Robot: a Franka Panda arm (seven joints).
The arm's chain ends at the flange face. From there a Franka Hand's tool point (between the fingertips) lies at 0.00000 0.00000 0.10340 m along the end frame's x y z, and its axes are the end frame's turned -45 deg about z.
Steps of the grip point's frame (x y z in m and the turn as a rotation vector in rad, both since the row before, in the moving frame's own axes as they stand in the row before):
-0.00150, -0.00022, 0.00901, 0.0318, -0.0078, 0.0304
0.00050, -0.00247, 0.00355, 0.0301, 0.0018, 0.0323
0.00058, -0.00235, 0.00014, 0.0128, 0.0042, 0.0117
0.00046, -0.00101, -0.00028, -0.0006, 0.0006, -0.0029
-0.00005, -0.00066, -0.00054, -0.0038, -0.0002, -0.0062
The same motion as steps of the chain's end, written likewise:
0.00165, 0.00270, 0.00907, 0.0170, -0.0280, 0.0304
0.00064, 0.00026, 0.00360, 0.0226, -0.0200, 0.0323
-0.00063, -0.00083, 0.00015, 0.0120, -0.0061, 0.0117
-0.00048, -0.00104, -0.00028, 0.0000, 0.0008, -0.0029
-0.00077, -0.00072, -0.00054, -0.0028, 0.0025, -0.0062

